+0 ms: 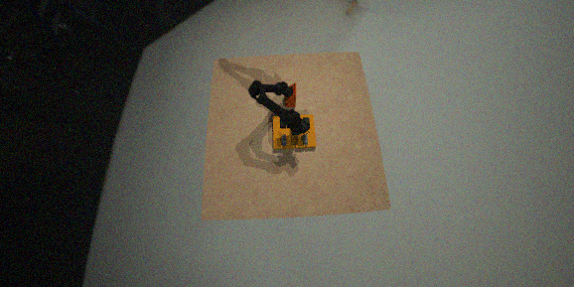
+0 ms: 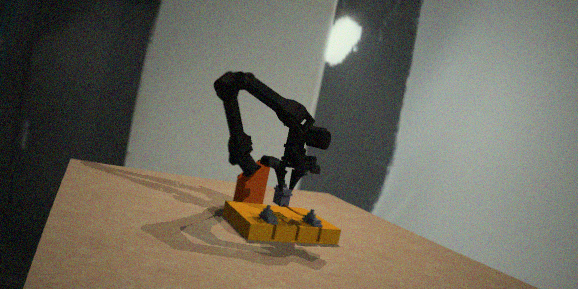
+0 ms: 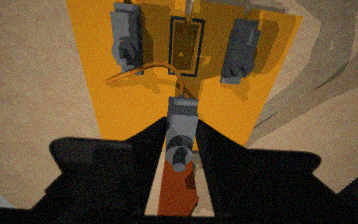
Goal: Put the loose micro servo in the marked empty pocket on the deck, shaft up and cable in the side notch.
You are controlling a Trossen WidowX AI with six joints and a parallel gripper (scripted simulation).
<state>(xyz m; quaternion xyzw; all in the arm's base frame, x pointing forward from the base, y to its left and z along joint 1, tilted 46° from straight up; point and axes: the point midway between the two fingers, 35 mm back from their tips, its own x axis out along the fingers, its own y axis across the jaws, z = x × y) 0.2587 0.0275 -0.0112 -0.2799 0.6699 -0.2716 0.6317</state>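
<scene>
My gripper tip is now 30 mm past the orange deck and 100 mm above it.
</scene>
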